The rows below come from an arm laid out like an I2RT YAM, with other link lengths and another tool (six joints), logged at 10 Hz.
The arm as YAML. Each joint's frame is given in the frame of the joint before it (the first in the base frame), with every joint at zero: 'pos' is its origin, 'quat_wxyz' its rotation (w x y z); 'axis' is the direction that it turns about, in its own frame. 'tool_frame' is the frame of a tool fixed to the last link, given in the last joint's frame.
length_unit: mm
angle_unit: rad
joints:
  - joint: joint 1
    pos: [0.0, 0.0, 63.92]
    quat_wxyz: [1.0, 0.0, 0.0, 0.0]
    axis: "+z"
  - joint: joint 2
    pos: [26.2, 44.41, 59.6]
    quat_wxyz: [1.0, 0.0, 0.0, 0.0]
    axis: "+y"
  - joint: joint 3
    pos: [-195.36, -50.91, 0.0]
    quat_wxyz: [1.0, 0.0, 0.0, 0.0]
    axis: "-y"
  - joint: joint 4
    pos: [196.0, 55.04, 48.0]
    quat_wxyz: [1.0, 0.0, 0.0, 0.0]
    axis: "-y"
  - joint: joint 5
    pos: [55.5, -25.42, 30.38]
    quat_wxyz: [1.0, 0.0, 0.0, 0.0]
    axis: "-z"
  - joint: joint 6
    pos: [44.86, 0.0, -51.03]
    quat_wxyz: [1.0, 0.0, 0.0, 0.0]
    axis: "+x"
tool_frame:
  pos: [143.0, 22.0, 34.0]
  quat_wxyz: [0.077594, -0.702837, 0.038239, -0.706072]
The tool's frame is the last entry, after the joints.
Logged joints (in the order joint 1, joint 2, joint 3, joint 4, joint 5, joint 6), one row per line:
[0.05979 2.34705 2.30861 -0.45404 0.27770 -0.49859]
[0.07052 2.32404 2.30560 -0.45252 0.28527 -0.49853]
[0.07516 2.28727 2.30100 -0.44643 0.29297 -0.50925]
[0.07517 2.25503 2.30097 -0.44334 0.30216 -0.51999]
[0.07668 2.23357 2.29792 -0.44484 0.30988 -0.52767]
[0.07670 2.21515 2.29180 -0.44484 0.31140 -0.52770]
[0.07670 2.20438 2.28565 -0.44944 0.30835 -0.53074]
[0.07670 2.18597 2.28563 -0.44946 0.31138 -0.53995]
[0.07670 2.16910 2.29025 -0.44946 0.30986 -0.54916]
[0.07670 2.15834 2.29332 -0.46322 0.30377 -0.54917]
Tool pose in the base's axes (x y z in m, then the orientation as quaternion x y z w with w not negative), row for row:
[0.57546 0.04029 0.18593 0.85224 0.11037 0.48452 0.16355]
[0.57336 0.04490 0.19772 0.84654 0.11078 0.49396 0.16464]
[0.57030 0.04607 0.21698 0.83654 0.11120 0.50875 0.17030]
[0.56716 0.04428 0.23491 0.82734 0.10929 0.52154 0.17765]
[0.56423 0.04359 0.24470 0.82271 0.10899 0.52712 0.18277]
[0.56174 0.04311 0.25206 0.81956 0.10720 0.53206 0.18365]
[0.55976 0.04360 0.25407 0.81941 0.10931 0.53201 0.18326]
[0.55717 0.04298 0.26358 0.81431 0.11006 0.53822 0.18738]
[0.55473 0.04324 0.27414 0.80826 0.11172 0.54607 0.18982]
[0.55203 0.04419 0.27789 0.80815 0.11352 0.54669 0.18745]
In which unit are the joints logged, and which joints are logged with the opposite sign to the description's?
The joints are logged in radians. Opposite sign: none.
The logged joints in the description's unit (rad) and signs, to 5 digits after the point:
[0.05979 2.34705 2.30861 -0.45404 0.27770 -0.49859]
[0.07052 2.32404 2.30560 -0.45252 0.28527 -0.49853]
[0.07516 2.28727 2.30100 -0.44643 0.29297 -0.50925]
[0.07517 2.25503 2.30097 -0.44334 0.30216 -0.51999]
[0.07668 2.23357 2.29792 -0.44484 0.30988 -0.52767]
[0.07670 2.21515 2.29180 -0.44484 0.31140 -0.52770]
[0.07670 2.20438 2.28565 -0.44944 0.30835 -0.53074]
[0.07670 2.18597 2.28563 -0.44946 0.31138 -0.53995]
[0.07670 2.16910 2.29025 -0.44946 0.30986 -0.54916]
[0.07670 2.15834 2.29332 -0.46322 0.30377 -0.54917]

